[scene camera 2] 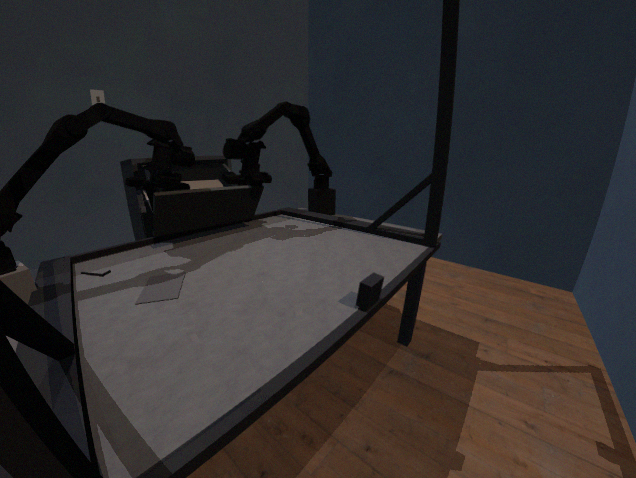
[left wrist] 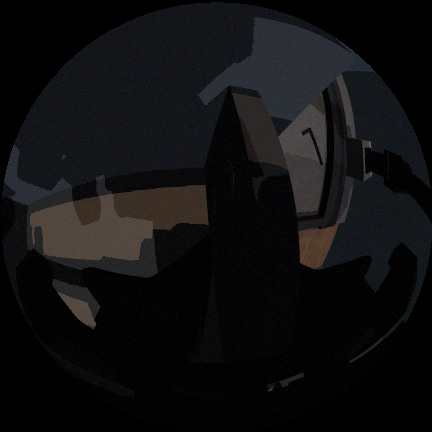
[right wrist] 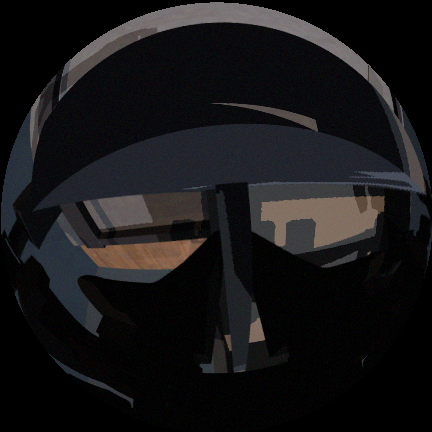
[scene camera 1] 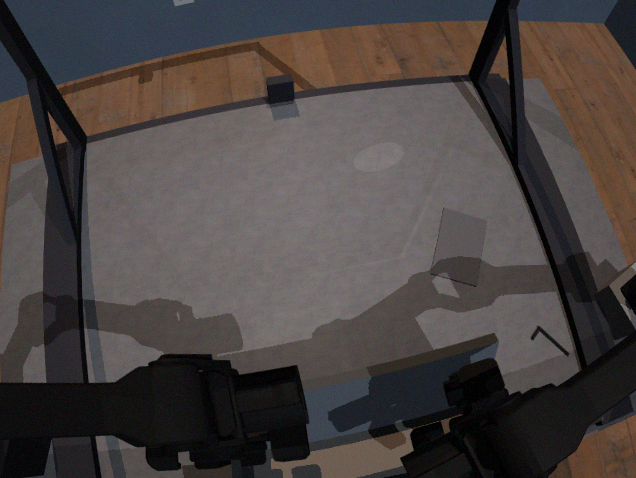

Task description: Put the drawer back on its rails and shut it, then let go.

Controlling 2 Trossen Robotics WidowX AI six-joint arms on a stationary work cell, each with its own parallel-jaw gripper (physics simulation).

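Where they show: left gripper, between the fingertips: point(left wrist: 226, 240) point(right wrist: 388, 218); right gripper, between the fingertips: point(right wrist: 231, 236) point(scene camera 1: 241, 457); left arm's base, origin of its link: point(left wrist: 367, 159); right arm's base, origin of its link: point(scene camera 2: 321, 188).
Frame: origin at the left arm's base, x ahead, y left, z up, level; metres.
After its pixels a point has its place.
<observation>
The drawer point(scene camera 1: 326, 403) {y -0.144, x 0.568, z 0.079 m} point(scene camera 2: 205, 208) {y -0.122, x 0.507, z 0.045 m} point(left wrist: 180, 202) {y -0.026, x 0.427, z 0.021 m} point(right wrist: 225, 155) has a dark front panel and a tan floor. It stands partly out of the dark cabinet point(scene camera 2: 129, 192) {y 0.275, x 0.462, z 0.094 m}, with its front toward the table. Whether it sits on its rails is hidden. My left gripper point(scene camera 2: 154, 184) point(left wrist: 226, 240) {y 0.001, x 0.406, z 0.047 m} is shut on the drawer's side wall at the left in scene camera 2. My right gripper point(scene camera 2: 247, 177) point(right wrist: 231, 236) {y -0.130, x 0.699, z 0.049 m} is shut on the opposite side wall, close behind the front panel. The fingertips are dark and partly hidden in both scene views.
The grey table point(scene camera 1: 231, 205) {y -0.520, x 0.541, z -0.071 m} point(scene camera 2: 246, 328) {y -0.526, x 0.207, z -0.071 m} lies in front of the drawer. It bears a flat grey plate point(scene camera 1: 460, 241) {y -0.272, x 0.224, z -0.069 m} point(scene camera 2: 161, 287) {y -0.269, x 0.224, z -0.069 m}, a black hex key point(scene camera 1: 552, 341) {y -0.029, x 0.174, z -0.068 m} point(scene camera 2: 97, 272) {y -0.047, x 0.177, z -0.065 m} point(left wrist: 315, 145) {y -0.030, x 0.173, z -0.068 m} and a dark block point(scene camera 1: 280, 89) {y -0.685, x 0.362, z -0.031 m} point(scene camera 2: 370, 291) {y -0.700, x 0.332, z -0.025 m} at its edge. Dark frame posts point(scene camera 2: 442, 123) {y -0.808, x 0.760, z 0.309 m} rise beside it.
</observation>
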